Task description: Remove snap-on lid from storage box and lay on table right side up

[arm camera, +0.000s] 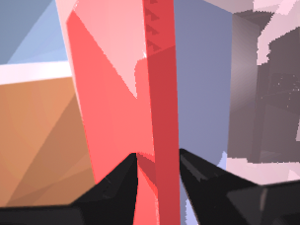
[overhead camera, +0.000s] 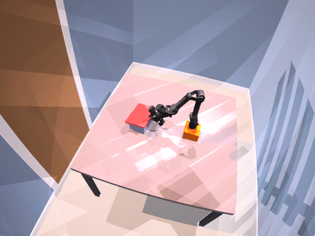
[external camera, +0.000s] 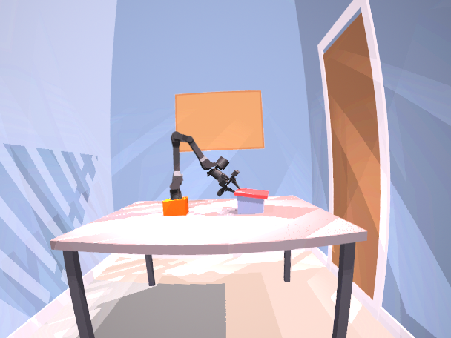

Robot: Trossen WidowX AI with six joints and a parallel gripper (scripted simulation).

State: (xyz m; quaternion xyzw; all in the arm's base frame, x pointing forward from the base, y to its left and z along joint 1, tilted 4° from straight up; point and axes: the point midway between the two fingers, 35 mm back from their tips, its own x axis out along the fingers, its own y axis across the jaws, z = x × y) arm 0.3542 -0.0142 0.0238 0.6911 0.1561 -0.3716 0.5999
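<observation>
The lid lies 70 mm ahead of my gripper tip, 30 mm to the right of it and 10 mm below it. Also, from my gripper tip: storage box (70 mm ahead, 60 mm below, 20 mm to the right).
</observation>
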